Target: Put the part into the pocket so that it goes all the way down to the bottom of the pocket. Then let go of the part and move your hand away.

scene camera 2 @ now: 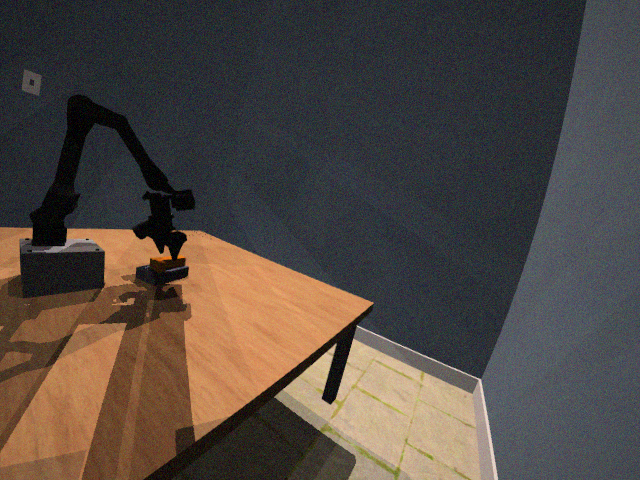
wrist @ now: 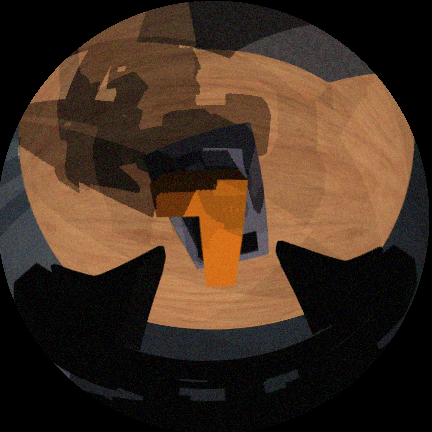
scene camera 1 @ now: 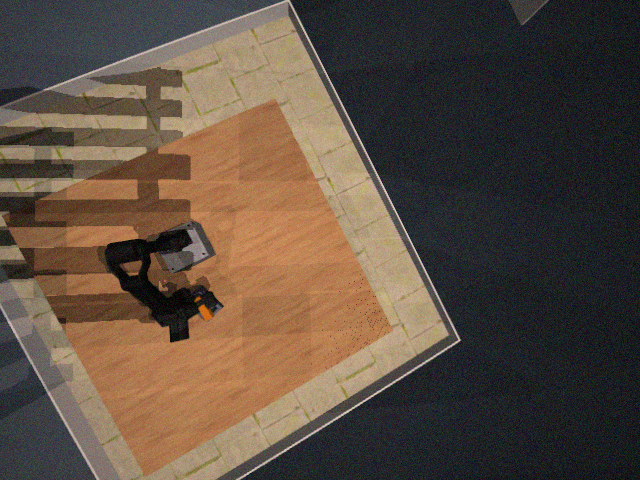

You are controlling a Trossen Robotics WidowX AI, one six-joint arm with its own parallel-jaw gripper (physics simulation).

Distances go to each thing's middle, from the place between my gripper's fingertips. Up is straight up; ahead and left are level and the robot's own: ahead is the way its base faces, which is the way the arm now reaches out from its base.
Now: hand 20 mm to the left of the orange part (wrist: 217, 196) and 20 mm above it. From my hand the other things lie so: dark grey pocket block (scene camera 2: 146, 273) (10 mm behind, 50 mm below).
